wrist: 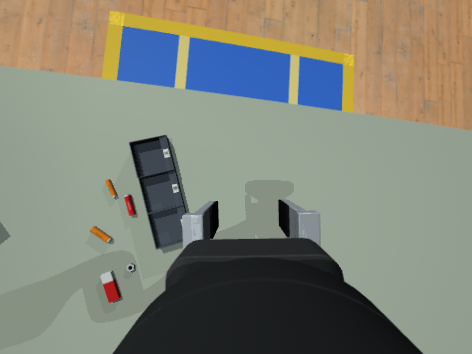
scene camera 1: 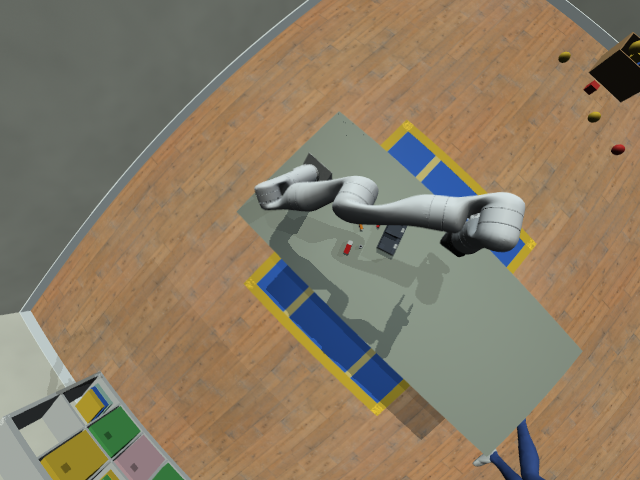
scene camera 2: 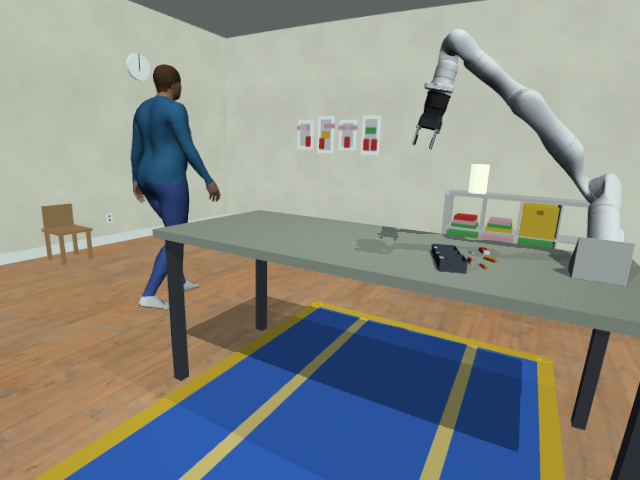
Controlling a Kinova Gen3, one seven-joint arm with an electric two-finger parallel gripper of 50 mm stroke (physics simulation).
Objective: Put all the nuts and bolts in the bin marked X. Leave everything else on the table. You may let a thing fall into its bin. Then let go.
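Places are measured from the arm's base along level axes (x ahead, y left, z up), in centimetres.
Pixels of known places: gripper, between the fingertips: (wrist: 248,213) (scene camera 2: 421,146); arm's base, origin of its link: (scene camera 1: 311,174) (scene camera 2: 603,255).
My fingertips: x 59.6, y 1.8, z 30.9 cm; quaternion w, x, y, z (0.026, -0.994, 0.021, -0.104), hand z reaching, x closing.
For each thing: its top centre in the pictures, then the offset to it from my fingertips.
- dark three-compartment bin, centre of its top: (wrist: 160,191) (scene camera 2: 448,250) (scene camera 1: 397,227) dx -12.4, dy +2.2, dz -34.6 cm
- small metal nut, centre of its top: (wrist: 130,267) (scene camera 2: 472,251) (scene camera 1: 360,246) dx -20.9, dy -15.0, dz -37.6 cm
- white block, centre of its top: (wrist: 109,287) (scene camera 2: 484,249) (scene camera 1: 348,247) dx -25.4, dy -18.8, dz -37.2 cm
- red cylinder, centre of its top: (wrist: 128,204) (scene camera 2: 471,258) dx -20.2, dy -0.3, dz -37.1 cm
My gripper (scene camera 2: 423,146) (wrist: 248,213) is open and empty, high above the table; the arm hides its fingertips in scene camera 1. A dark three-compartment bin (scene camera 1: 393,236) (scene camera 2: 452,267) (wrist: 157,174) stands left of the fingers in the wrist view. Its small white labels are too small to read, and the left finger partly covers the one nearest it. A small metal nut (scene camera 1: 360,247) (scene camera 2: 471,252) (wrist: 131,268) lies on the table outside the bin, beside a red and white block (scene camera 1: 347,249) (scene camera 2: 483,250) (wrist: 110,287). I cannot make out a bolt.
A red cylinder (scene camera 2: 469,259) (wrist: 129,205) lies close beside the bin. Two orange cylinders lie farther out, one (scene camera 2: 490,258) (wrist: 101,234) nearer the nut, the other (scene camera 2: 483,266) (wrist: 111,189) farther off. A person (scene camera 2: 160,139) stands beyond the table's far end.
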